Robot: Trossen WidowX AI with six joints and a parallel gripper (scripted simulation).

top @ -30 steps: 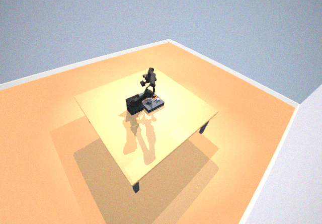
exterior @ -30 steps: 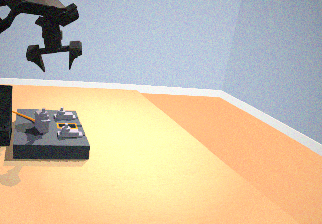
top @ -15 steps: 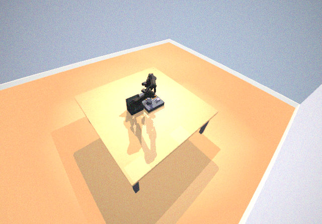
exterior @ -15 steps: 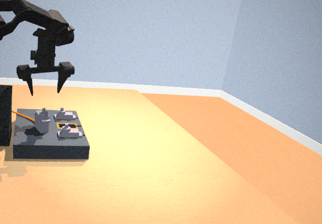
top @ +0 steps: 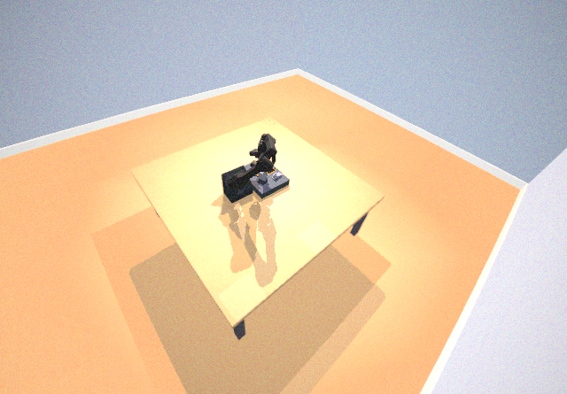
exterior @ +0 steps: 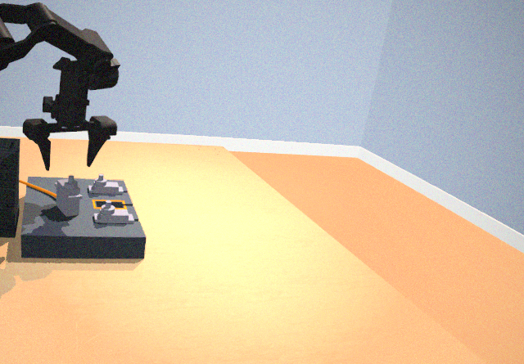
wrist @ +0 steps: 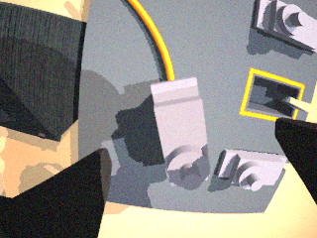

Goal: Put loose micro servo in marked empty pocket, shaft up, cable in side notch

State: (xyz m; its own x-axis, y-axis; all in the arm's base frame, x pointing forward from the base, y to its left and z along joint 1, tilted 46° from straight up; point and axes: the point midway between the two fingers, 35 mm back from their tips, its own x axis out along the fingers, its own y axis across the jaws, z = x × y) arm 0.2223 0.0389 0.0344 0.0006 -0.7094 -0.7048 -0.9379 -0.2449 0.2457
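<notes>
Right now my gripper tip is 10 mm past the dark deck, 20 mm to the right of it and 110 mm above it.
</notes>
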